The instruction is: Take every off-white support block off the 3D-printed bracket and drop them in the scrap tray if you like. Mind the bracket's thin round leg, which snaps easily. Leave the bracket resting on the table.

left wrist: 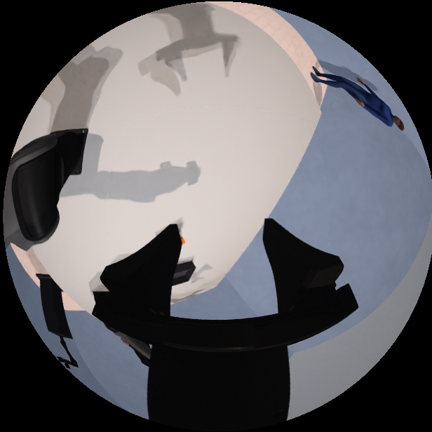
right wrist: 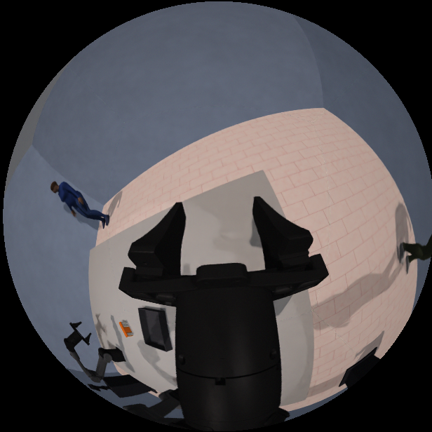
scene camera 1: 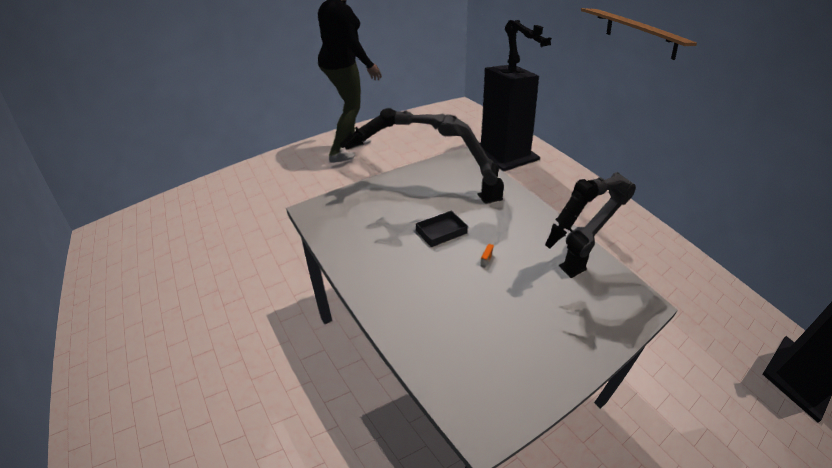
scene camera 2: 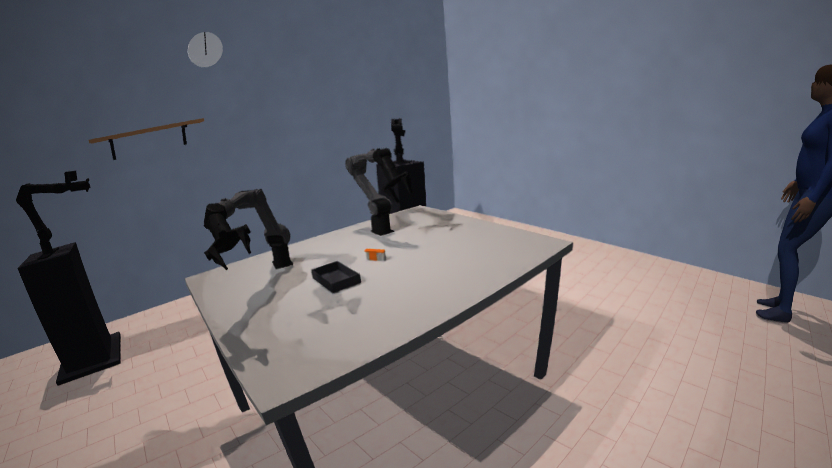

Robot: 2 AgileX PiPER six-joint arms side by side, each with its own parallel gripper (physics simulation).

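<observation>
The orange bracket [scene camera 1: 488,251] [scene camera 2: 372,254] [left wrist: 183,241] [right wrist: 126,329] rests on the table, small in every view. Off-white support material [scene camera 2: 381,256] shows against it; the number of blocks and the thin round leg cannot be made out. The black scrap tray [scene camera 1: 449,236] [scene camera 2: 347,284] stands beside it, with no blocks seen inside. My left gripper [scene camera 1: 555,237] [left wrist: 220,231] is open and empty, raised above the table near its own base, apart from the bracket. My right gripper [scene camera 2: 237,260] [right wrist: 218,206] is open and empty, raised high and far from the bracket, beyond the tray.
The table [scene camera 1: 407,325] [scene camera 2: 453,273] carries both arm bases. Dark pedestals with small arms [scene camera 1: 510,116] [scene camera 2: 66,308] stand behind it. A person in black [scene camera 1: 339,40] and one in blue [scene camera 2: 808,157] stand away from the table. A wooden shelf [scene camera 1: 640,26] hangs on the wall.
</observation>
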